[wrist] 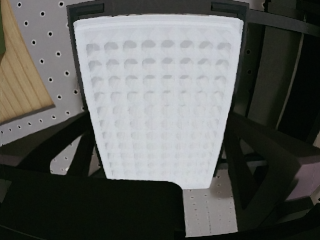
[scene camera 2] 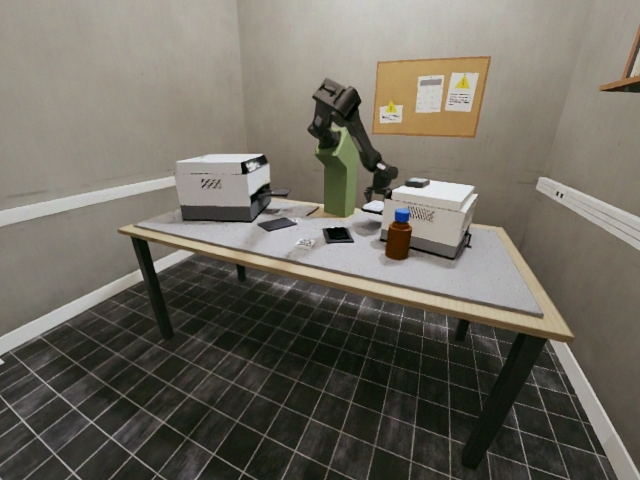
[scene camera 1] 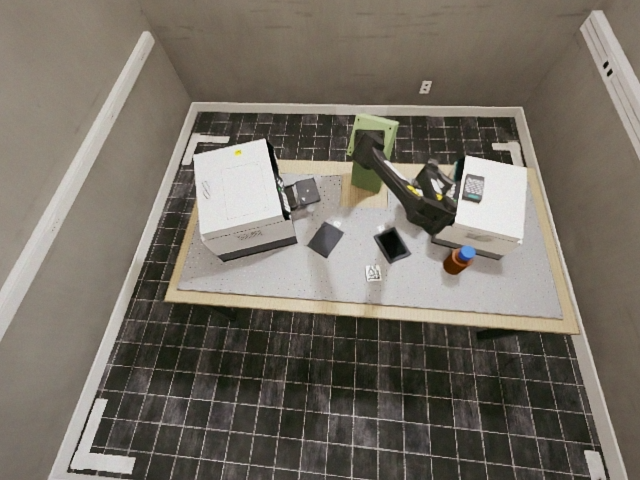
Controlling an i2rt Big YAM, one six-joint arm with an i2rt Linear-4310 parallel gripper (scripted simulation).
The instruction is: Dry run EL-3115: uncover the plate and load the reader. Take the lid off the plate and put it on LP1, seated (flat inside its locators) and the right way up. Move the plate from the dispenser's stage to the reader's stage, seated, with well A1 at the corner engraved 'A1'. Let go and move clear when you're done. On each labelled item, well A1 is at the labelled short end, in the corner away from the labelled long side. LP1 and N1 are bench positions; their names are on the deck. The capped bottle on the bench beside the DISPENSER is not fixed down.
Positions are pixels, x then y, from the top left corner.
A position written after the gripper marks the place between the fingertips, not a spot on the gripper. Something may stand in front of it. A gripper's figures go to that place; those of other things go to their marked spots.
Scene:
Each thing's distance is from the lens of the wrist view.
gripper (wrist: 159,117): 13 cm
plate (wrist: 152,129): 12 cm

